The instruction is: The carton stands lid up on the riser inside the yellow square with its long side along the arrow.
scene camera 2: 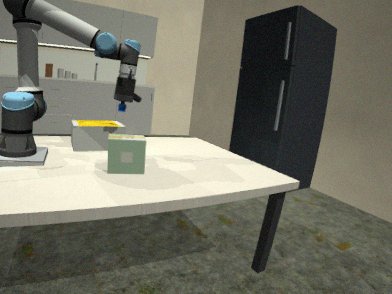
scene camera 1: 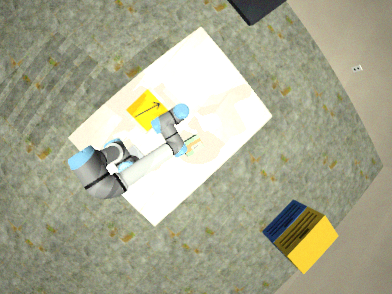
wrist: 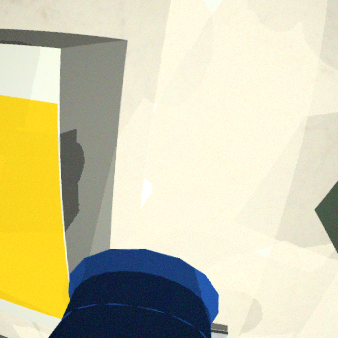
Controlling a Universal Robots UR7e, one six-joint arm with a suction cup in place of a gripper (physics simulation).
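The carton [scene camera 1: 194,144] [scene camera 2: 126,164] stands upright on the table, apart from the riser, with a green side and a pale square mark facing scene camera 2. Its top shows green and orange bands. A dark green corner of it [wrist: 330,214] shows at the right edge of the wrist view. The grey riser [scene camera 2: 90,140] [wrist: 95,115] bears the yellow square [scene camera 1: 143,101] [scene camera 2: 92,123] [wrist: 30,190] on top, with a black arrow [scene camera 1: 147,111]. My gripper, a blue suction cup [scene camera 2: 122,107] [wrist: 145,285], is open and empty, above the riser's carton side; the arm hides it in scene camera 1.
The white table [scene camera 1: 210,65] [scene camera 2: 225,175] carries the arm's base [scene camera 2: 17,142] and the riser. A dark fridge [scene camera 2: 270,105] stands behind the table. A blue box [scene camera 1: 284,220] and a yellow box [scene camera 1: 312,245] stand on the floor. Kitchen cabinets [scene camera 2: 102,95] line the back wall.
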